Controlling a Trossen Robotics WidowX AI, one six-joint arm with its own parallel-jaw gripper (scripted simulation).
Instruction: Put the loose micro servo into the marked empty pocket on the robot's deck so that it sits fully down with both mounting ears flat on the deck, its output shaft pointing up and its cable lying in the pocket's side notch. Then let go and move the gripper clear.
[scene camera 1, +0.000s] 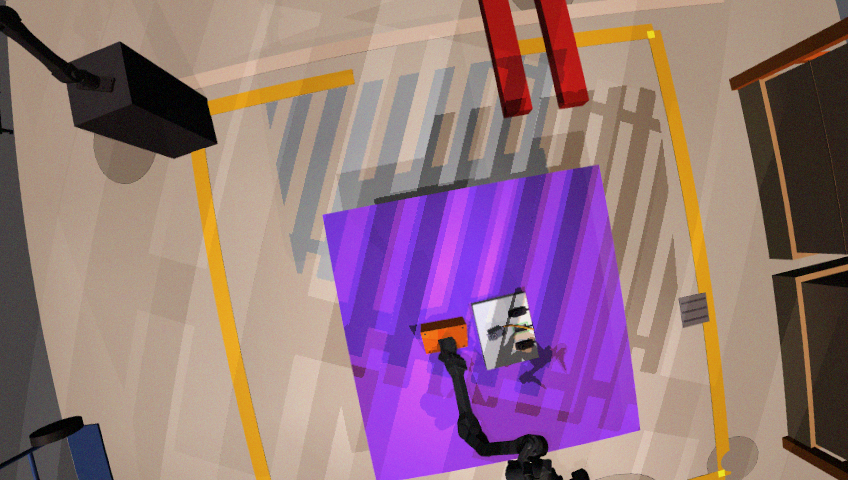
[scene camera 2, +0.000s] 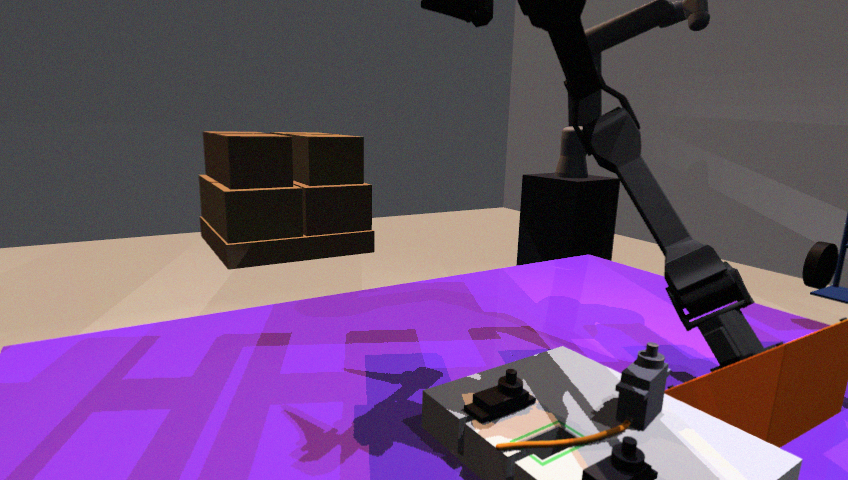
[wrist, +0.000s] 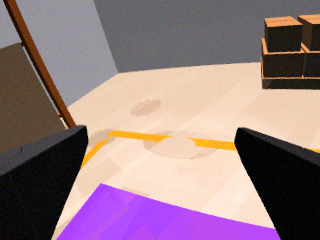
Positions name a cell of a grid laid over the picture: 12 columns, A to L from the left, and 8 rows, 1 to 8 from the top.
Observation:
My gripper (wrist: G5) is open and holds nothing. I also see a grey micro servo (scene camera 2: J7).
The wrist view does not show the grey micro servo: it is out of frame.

